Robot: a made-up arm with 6 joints.
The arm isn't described. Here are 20 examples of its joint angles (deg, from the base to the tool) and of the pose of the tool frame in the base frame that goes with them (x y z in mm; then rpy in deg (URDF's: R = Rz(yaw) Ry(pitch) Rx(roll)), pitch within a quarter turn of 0, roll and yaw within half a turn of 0).
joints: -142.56 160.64 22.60 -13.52 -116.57 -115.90
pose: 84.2 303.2 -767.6 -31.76 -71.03 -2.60
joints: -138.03 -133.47 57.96 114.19 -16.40 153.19
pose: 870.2 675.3 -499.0 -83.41 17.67 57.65
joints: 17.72 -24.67 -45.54 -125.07 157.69 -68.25
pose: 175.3 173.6 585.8 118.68 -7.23 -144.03
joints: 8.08 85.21 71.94 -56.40 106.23 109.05
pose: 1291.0 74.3 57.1 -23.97 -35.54 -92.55
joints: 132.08 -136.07 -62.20 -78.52 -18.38 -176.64
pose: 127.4 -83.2 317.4 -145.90 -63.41 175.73
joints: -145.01 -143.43 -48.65 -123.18 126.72 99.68
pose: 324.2 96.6 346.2 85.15 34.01 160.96
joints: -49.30 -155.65 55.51 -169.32 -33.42 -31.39
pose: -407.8 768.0 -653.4 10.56 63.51 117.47
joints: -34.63 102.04 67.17 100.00 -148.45 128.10
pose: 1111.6 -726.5 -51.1 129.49 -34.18 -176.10
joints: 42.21 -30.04 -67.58 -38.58 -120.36 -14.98
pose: 142.8 -76.2 450.4 164.47 13.11 -171.33
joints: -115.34 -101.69 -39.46 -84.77 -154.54 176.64
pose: 90.6 232.9 608.2 -123.04 54.80 16.70
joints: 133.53 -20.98 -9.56 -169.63 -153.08 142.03
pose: -383.6 125.3 1062.3 -131.50 -15.07 -51.31
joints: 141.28 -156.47 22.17 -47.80 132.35 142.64
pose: 788.7 -464.4 -208.6 157.78 30.82 101.68
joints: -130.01 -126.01 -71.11 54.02 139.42 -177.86
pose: 143.1 348.7 468.7 28.40 23.68 14.90
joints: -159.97 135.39 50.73 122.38 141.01 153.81
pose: -650.8 -348.4 -821.1 -160.55 -47.95 -32.46
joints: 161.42 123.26 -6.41 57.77 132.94 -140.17
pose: -286.7 206.1 -683.2 174.34 -15.97 -158.48
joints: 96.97 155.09 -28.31 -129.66 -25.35 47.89
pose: -86.6 -317.5 -173.9 -99.86 12.66 -102.77
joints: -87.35 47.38 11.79 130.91 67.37 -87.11
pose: 179.5 -1116.3 546.9 25.51 45.68 5.84
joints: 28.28 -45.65 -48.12 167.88 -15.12 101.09
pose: 0.2 216.6 818.0 91.31 -12.31 25.07
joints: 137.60 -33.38 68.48 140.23 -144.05 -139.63
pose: 377.7 -547.9 1483.5 156.03 62.25 11.36
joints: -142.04 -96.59 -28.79 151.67 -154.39 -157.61
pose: 556.3 216.3 822.8 143.24 43.72 54.45
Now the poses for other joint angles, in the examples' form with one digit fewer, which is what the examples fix.
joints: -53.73 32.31 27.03 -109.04 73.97 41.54
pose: 636 -759 669 48.5 19.7 -128.6
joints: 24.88 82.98 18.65 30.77 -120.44 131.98
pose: 1048 302 -130 60.9 -7.8 -128.7
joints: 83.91 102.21 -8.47 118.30 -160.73 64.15
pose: -23 656 -497 82.2 -55.9 52.7
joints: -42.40 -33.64 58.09 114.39 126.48 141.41
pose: -387 463 1515 36.6 35.7 22.1
